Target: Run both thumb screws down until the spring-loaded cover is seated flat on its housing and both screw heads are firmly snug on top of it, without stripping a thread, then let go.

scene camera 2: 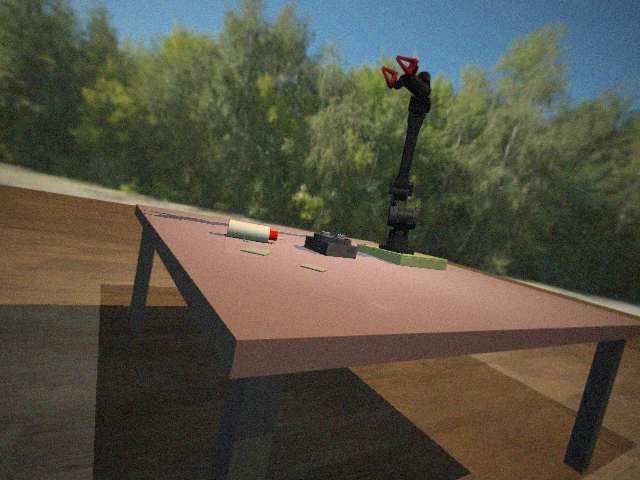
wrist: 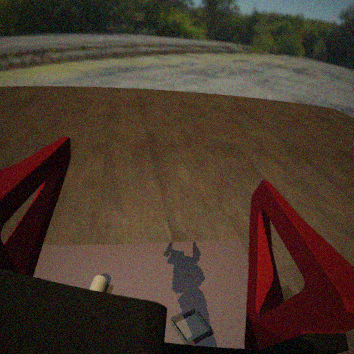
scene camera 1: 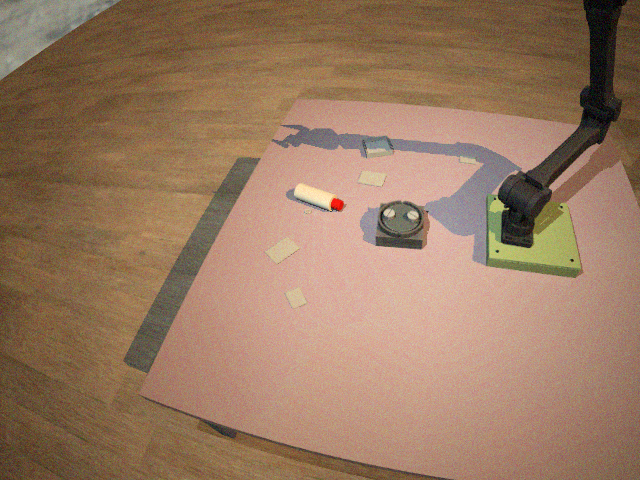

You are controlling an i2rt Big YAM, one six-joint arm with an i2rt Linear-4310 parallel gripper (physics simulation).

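Places are measured from the arm's base along level axes (x up, y back, z right), in metres.
Where they show: gripper, between the fingertips: [scene camera 2: 389, 62] [wrist: 166, 167]; arm's base, origin of its link: [scene camera 2: 395, 251] [scene camera 1: 516, 230].
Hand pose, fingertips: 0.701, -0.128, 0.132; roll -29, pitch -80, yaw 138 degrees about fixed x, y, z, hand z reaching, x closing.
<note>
Things, the pixels of their centre, and the offset from my fingertips, as dx, dy, dz.
- dark square housing, middle of its body: [scene camera 1: 400, 223] [scene camera 2: 331, 244] -0.707, -0.194, -0.177
- white tube with a red cap, middle of its body: [scene camera 1: 319, 198] [scene camera 2: 252, 232] [wrist: 93, 296] -0.710, -0.448, -0.126
- shallow square tray, middle of its body: [wrist: 189, 325] [scene camera 1: 377, 146] -0.725, -0.342, +0.175
The dark square housing [scene camera 1: 399, 241] [scene camera 2: 337, 250] stands on the pink table. Its round dark grey cover [scene camera 1: 401, 225] sits inside a raised ring on top. Two pale slotted screw heads, the left one [scene camera 1: 389, 213] and the right one [scene camera 1: 412, 214], show on the cover; in scene view 2 they are small bumps above the housing. The gap under the cover and the snugness of the heads cannot be told. My gripper [scene camera 2: 390, 63] [wrist: 166, 167] is open and empty, high above the table and far from the housing. The housing does not show in the wrist view.
A white tube with a red cap [scene camera 1: 313, 196] [scene camera 2: 248, 230] [wrist: 99, 283] lies left of the housing. A shallow square tray [scene camera 1: 379, 153] lies behind it. Several thin beige tiles, one of them [scene camera 1: 282, 250] at the left, lie around. The arm stands on a green base plate [scene camera 1: 535, 264] [scene camera 2: 423, 261].
</note>
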